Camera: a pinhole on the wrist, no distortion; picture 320 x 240 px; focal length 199.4 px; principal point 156.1 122.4 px. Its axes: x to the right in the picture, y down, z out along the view. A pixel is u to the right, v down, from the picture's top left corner.
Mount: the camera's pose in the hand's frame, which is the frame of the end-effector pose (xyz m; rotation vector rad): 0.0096 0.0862 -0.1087 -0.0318 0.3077 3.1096
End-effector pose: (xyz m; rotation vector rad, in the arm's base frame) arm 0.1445 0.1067 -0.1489 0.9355 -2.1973 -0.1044
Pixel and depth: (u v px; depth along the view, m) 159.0 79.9 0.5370
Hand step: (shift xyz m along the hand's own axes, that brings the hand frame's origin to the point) -0.0061 0.3039 0.3952
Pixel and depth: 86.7 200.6 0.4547
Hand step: 0.1560 -0.0018 0.3755
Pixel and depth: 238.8 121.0 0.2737
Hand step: -0.1089 0.1434 0.1568
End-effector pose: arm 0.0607 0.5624 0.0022 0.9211 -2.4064 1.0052
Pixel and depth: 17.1 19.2 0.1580
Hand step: 0.1183 0.1958 0.0326
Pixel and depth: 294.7 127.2 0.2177
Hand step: -0.1458 0.1260 0.1024
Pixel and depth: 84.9 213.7 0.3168
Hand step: 0.1141 0.0045 0.2328
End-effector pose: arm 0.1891 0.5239 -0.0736 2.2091 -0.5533 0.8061
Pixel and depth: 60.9 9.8 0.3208
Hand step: 0.1601 0.3245 0.1737
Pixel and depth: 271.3 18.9 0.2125
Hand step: -0.1150 0.2378 0.0754
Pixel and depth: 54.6 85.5 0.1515
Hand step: 0.0844 0.1423 0.0360
